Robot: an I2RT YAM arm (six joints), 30 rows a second.
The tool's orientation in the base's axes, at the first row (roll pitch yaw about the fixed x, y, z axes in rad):
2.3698, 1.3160, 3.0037
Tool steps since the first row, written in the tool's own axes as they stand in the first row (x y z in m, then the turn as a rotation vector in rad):
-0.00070, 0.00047, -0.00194, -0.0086, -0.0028, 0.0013
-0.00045, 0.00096, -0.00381, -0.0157, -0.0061, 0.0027
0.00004, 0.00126, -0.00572, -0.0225, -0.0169, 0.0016
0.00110, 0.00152, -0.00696, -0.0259, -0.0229, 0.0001
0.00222, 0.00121, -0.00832, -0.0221, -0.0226, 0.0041
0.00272, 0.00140, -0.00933, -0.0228, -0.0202, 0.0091
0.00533, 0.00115, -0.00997, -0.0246, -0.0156, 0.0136
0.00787, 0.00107, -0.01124, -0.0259, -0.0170, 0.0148
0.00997, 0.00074, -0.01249, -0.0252, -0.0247, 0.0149
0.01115, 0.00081, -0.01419, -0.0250, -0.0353, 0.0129
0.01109, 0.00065, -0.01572, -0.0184, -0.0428, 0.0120
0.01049, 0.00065, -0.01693, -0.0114, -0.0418, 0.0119
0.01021, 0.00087, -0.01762, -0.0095, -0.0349, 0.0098
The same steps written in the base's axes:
-0.00161, -0.00080, 0.00111, 0.0048, -0.0018, 0.0076
-0.00342, -0.00151, 0.00129, 0.0095, -0.0038, 0.0136
-0.00521, -0.00239, 0.00122, 0.0165, -0.0134, 0.0185
-0.00659, -0.00289, 0.00046, 0.0196, -0.0192, 0.0210
-0.00776, -0.00391, -0.00043, 0.0216, -0.0165, 0.0167
-0.00878, -0.00434, -0.00070, 0.0243, -0.0116, 0.0169
-0.00979, -0.00483, -0.00315, 0.0257, -0.0053, 0.0186
-0.01137, -0.00556, -0.00540, 0.0277, -0.0057, 0.0194
-0.01269, -0.00650, -0.00726, 0.0320, -0.0118, 0.0174
-0.01435, -0.00741, -0.00808, 0.0365, -0.0215, 0.0157
-0.01544, -0.00845, -0.00778, 0.0384, -0.0278, 0.0081
-0.01624, -0.00920, -0.00698, 0.0360, -0.0269, 0.0015
-0.01684, -0.00944, -0.00654, 0.0299, -0.0225, 0.0013

